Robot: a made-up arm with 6 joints. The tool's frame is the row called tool.
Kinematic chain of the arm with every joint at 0, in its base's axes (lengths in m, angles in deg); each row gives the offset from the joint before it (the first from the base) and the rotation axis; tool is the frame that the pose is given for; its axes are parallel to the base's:
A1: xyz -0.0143 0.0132 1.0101 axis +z
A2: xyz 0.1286 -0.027 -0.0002 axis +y
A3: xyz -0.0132 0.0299 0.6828 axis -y
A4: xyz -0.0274 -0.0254 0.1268 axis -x
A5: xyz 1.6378 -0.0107 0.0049 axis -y
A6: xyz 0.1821 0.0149 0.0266 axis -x
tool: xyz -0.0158 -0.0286 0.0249
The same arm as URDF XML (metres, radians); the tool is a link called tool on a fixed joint. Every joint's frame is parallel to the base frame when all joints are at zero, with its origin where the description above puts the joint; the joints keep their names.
<robot name="arm">
<joint name="A1" type="continuous"><parent link="base_link"/><child link="link1"/><origin xyz="-0.0143 0.0132 1.0101" rpy="0 0 0"/><axis xyz="0 0 1"/></joint>
<joint name="A2" type="continuous"><parent link="link1"/><child link="link2"/><origin xyz="0.1286 -0.027 -0.0002" rpy="0 0 0"/><axis xyz="0 1 0"/></joint>
<joint name="A3" type="continuous"><parent link="link2"/><child link="link3"/><origin xyz="-0.0132 0.0299 0.6828" rpy="0 0 0"/><axis xyz="0 -1 0"/></joint>
<joint name="A4" type="continuous"><parent link="link3"/><child link="link4"/><origin xyz="-0.0274 -0.0254 0.1268" rpy="0 0 0"/><axis xyz="-1 0 0"/></joint>
<joint name="A5" type="continuous"><parent link="link4"/><child link="link5"/><origin xyz="1.6378 -0.0107 0.0049" rpy="0 0 0"/><axis xyz="0 -1 0"/></joint>
<joint name="A6" type="continuous"><parent link="link5"/><child link="link6"/><origin xyz="0.1821 0.0149 0.0266" rpy="0 0 0"/><axis xyz="-1 0 0"/></joint>
<joint name="tool_fixed" type="fixed"><parent link="link6"/><child link="tool"/><origin xyz="-0.0158 -0.0286 0.0249" rpy="0 0 0"/></joint>
<link name="base_link"/>
<link name="link1"/>
<link name="link2"/>
<link name="link3"/>
<link name="link4"/>
<link name="link5"/>
<link name="link6"/>
<link name="tool"/>
</robot>

